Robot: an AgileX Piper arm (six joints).
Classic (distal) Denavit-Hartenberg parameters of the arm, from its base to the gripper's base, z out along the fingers. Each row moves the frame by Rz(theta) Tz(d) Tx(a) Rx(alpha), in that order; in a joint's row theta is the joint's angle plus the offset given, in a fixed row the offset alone. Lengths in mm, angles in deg.
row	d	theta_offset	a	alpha
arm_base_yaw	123	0	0	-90
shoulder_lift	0	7.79	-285.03	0
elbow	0	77.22	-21.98	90
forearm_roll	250.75	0	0	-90
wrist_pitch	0	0	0	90
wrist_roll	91	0	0	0
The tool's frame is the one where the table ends.
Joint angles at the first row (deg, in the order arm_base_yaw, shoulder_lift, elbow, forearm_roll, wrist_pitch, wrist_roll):
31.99 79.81 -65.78 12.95 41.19 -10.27
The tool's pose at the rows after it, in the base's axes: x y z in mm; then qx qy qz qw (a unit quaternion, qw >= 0):
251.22, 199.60, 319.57, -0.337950, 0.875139, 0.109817, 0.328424
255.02, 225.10, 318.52, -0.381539, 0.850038, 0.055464, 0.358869
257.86, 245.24, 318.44, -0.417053, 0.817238, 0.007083, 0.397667
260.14, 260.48, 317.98, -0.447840, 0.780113, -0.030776, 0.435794
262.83, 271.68, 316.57, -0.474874, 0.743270, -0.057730, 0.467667
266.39, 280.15, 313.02, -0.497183, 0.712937, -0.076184, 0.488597
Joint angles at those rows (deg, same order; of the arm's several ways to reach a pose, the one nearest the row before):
38.21 84.37 -70.03 1.40 40.14 -4.76
43.30 87.96 -73.16 -11.22 38.61 1.07
47.04 90.66 -75.12 -23.51 36.53 6.49
49.52 92.62 -75.98 -34.46 33.93 10.94
50.86 94.14 -76.22 -43.58 31.05 14.32
51.42 95.61 -76.30 -50.59 28.49 16.80

